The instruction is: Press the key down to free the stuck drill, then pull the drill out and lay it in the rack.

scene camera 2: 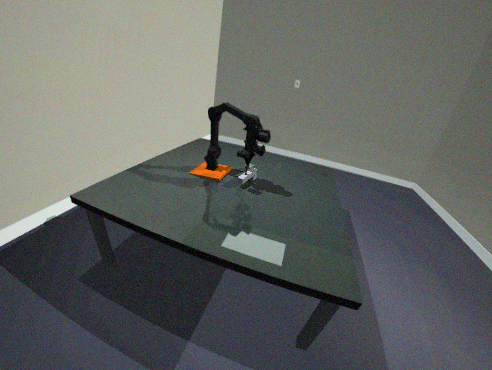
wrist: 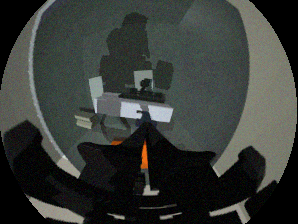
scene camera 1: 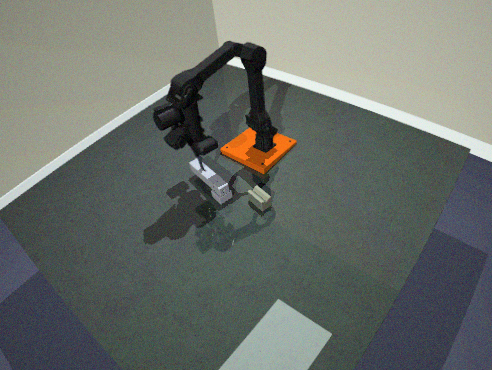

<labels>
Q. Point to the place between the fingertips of the gripper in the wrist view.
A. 146, 124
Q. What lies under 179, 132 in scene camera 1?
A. The gripper.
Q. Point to a white fixture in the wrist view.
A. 109, 103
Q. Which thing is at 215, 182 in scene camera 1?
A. A white fixture.
</labels>
